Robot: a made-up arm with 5 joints.
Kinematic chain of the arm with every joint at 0, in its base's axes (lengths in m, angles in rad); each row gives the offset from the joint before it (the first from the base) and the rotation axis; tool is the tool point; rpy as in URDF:
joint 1: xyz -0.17 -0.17 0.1 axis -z
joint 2: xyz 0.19 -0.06 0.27 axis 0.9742 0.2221 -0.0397
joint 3: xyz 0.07 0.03 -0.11 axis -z
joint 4: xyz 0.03 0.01 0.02 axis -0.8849 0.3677 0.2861
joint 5: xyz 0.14 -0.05 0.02 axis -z
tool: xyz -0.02 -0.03 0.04 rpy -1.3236 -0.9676 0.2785
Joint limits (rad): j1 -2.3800..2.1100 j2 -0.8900..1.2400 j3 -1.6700..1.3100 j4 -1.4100..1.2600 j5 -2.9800..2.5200
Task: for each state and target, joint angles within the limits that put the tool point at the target. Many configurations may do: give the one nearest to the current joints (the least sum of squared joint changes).
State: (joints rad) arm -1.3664 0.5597 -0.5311 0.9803 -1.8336
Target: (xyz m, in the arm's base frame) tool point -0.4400 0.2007 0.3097
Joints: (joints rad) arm -1.9238 0.3989 -0.3933 1.1707 -1.8829
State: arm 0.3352 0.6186 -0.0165 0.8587 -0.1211
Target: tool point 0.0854 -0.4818 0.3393
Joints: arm 0.5029 0.0312 0.5894 0.3475 0.0705
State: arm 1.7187 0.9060 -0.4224 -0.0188 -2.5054
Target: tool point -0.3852 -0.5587 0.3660
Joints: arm 2.1100 1.1097 -0.4875 -0.3502 -2.9800
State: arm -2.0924 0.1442 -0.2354 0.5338 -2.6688
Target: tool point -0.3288 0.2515 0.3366
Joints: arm -1.7620 0.2577 -0.3999 0.3998 -2.7502
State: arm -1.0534 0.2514 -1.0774 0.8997 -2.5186
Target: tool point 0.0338 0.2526 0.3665
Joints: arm -0.9421 0.9248 -0.2901 0.7455 -2.0961
